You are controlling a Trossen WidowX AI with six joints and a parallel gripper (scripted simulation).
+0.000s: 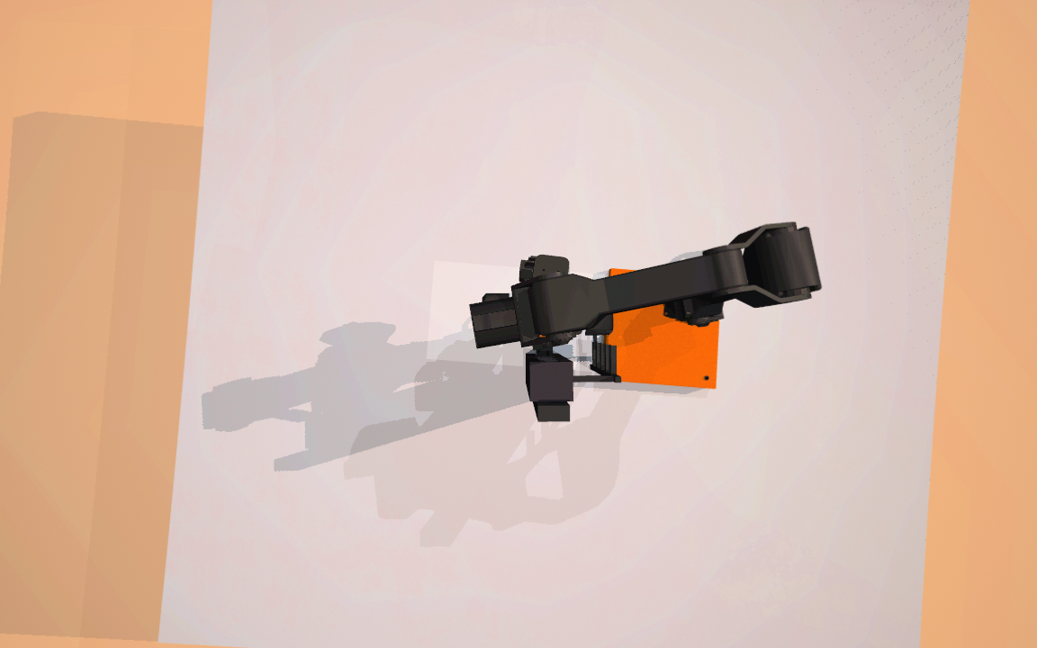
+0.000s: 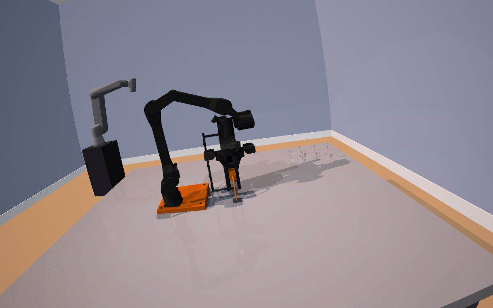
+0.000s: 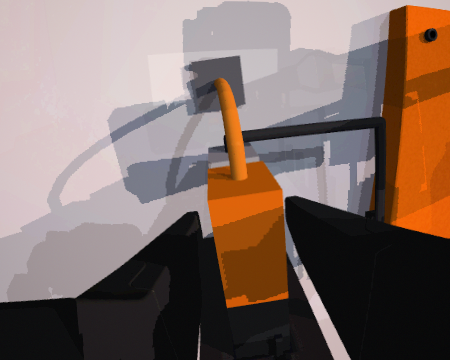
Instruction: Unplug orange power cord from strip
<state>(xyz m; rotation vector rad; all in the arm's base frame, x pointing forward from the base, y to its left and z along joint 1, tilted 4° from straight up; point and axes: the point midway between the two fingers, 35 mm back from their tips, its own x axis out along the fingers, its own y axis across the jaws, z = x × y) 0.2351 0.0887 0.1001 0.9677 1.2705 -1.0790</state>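
Now: gripper tip 100 mm to the right of the dark power strip block, 30 mm below it and 20 mm past it. Also, from my gripper tip: orange plug 30 mm to the left, 10 mm behind.
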